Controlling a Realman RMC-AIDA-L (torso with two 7-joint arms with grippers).
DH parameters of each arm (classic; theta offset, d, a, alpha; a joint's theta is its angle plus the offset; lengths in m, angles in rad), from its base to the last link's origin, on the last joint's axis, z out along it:
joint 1: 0 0.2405 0 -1.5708
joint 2: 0 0 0 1.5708
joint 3: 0 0.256 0 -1.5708
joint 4: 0 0 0 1.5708
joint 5: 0 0.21 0 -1.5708
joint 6: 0 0 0 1.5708
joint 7: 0 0.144 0 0
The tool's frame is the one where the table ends.
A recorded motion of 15 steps. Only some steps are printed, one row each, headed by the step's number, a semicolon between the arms.
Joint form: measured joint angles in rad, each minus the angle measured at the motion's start. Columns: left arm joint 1, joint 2, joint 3, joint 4, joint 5, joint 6, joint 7; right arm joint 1, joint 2, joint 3, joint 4, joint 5, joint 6, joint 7.
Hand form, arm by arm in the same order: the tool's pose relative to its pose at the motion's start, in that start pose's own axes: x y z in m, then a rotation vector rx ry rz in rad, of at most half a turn. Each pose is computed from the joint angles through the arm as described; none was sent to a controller.
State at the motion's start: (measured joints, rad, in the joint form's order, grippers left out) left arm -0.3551 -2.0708 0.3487 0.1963 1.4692 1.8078 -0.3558; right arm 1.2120 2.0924 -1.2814 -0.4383 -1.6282 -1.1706 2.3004
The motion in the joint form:
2: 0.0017 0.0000 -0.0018 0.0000 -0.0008 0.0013 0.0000; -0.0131 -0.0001 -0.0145 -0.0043 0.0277 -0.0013 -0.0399
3: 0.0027 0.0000 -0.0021 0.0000 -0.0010 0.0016 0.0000; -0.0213 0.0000 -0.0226 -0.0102 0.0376 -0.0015 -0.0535
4: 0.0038 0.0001 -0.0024 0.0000 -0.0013 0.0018 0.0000; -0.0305 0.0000 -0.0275 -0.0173 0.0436 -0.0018 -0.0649
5: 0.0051 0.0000 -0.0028 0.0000 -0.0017 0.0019 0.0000; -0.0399 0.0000 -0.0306 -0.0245 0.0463 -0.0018 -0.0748
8: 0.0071 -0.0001 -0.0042 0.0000 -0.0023 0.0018 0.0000; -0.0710 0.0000 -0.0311 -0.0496 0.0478 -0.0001 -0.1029
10: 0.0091 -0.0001 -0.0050 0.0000 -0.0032 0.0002 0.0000; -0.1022 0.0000 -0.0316 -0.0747 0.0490 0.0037 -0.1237
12: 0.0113 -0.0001 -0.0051 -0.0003 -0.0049 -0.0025 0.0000; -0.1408 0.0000 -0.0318 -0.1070 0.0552 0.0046 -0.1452
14: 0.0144 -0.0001 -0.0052 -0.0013 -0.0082 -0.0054 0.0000; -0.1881 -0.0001 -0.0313 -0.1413 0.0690 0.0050 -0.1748
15: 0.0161 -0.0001 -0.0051 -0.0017 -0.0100 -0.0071 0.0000; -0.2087 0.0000 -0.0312 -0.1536 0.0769 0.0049 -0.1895
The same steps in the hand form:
2: 0.0002 -0.0002 -0.0007 0.0031 0.0005 0.0004; 0.0021 -0.0003 -0.0010 -0.0113 -0.0101 -0.0264
3: 0.0002 -0.0002 -0.0012 0.0041 0.0001 0.0004; 0.0033 -0.0006 -0.0016 -0.0146 -0.0135 -0.0370
4: 0.0003 -0.0003 -0.0016 0.0053 -0.0004 0.0005; 0.0045 -0.0013 -0.0027 -0.0161 -0.0177 -0.0459
5: 0.0002 -0.0003 -0.0021 0.0069 -0.0010 0.0005; 0.0058 -0.0023 -0.0040 -0.0157 -0.0215 -0.0539
8: 0.0002 -0.0005 -0.0030 0.0101 -0.0022 0.0006; 0.0088 -0.0062 -0.0091 -0.0103 -0.0389 -0.0763
10: 0.0000 -0.0007 -0.0038 0.0136 -0.0048 0.0008; 0.0119 -0.0103 -0.0143 -0.0024 -0.0571 -0.0914
12: -0.0004 -0.0010 -0.0047 0.0177 -0.0084 0.0006; 0.0154 -0.0141 -0.0210 0.0023 -0.0813 -0.1054
14: -0.0008 -0.0013 -0.0060 0.0240 -0.0123 0.0001; 0.0204 -0.0188 -0.0294 0.0068 -0.1138 -0.1187
15: -0.0010 -0.0014 -0.0067 0.0274 -0.0146 -0.0001; 0.0230 -0.0211 -0.0330 0.0085 -0.1283 -0.1233

